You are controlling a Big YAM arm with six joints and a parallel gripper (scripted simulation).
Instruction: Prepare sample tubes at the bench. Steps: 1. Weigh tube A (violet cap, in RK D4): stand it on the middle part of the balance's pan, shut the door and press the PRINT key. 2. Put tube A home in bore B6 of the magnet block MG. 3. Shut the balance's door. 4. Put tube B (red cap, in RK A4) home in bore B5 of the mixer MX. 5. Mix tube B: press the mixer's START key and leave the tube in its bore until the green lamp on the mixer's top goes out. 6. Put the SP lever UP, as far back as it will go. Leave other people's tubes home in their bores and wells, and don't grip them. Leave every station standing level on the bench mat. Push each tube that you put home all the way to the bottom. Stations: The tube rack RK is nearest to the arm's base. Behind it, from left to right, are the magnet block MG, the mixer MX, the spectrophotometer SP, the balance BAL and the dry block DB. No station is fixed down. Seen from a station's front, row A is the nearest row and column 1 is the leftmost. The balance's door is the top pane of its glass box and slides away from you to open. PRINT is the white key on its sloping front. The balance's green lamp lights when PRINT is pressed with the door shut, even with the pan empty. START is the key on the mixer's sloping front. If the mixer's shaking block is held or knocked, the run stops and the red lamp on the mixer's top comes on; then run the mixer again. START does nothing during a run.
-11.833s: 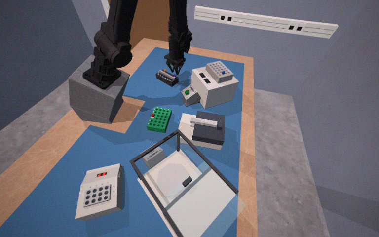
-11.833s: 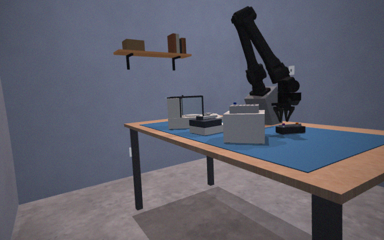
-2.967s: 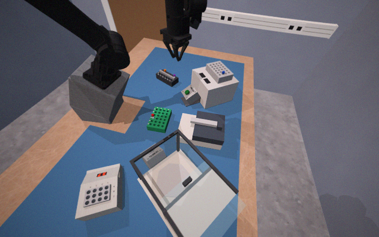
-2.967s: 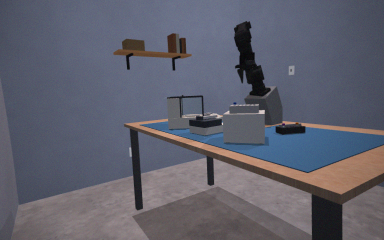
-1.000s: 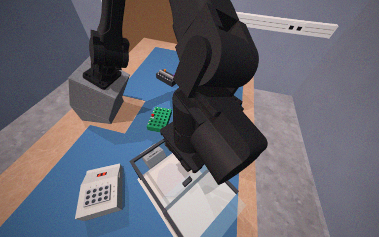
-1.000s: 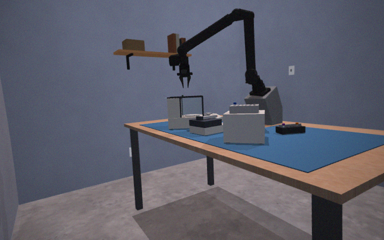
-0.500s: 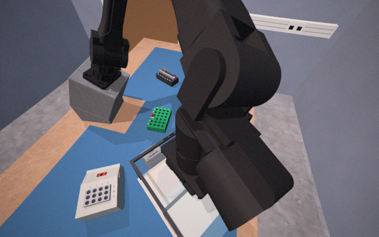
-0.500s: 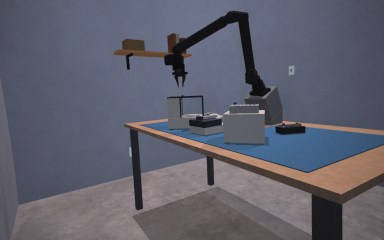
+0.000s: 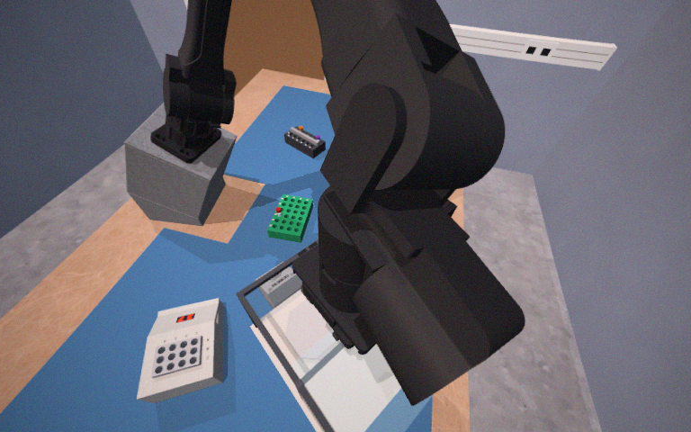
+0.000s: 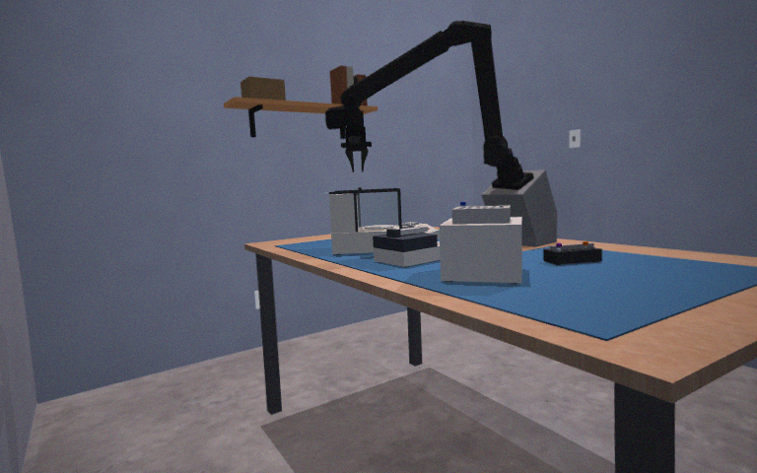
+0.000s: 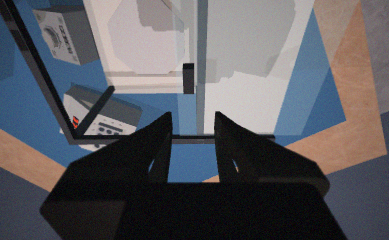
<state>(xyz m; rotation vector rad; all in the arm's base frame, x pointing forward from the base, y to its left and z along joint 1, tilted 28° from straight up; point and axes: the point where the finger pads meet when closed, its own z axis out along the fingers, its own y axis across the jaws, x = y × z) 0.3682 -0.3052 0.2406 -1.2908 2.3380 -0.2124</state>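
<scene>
The balance door is 70 mm below my hand, 20 mm ahead of it and 10 mm to the right of it. Also, from my hand: dry block DB 280 mm behind, 250 mm below, 60 mm to the right; SP lever 300 mm to the left, 190 mm below, 20 mm behind; white print key 210 mm below, 180 mm behind, 110 mm to the left.
</scene>
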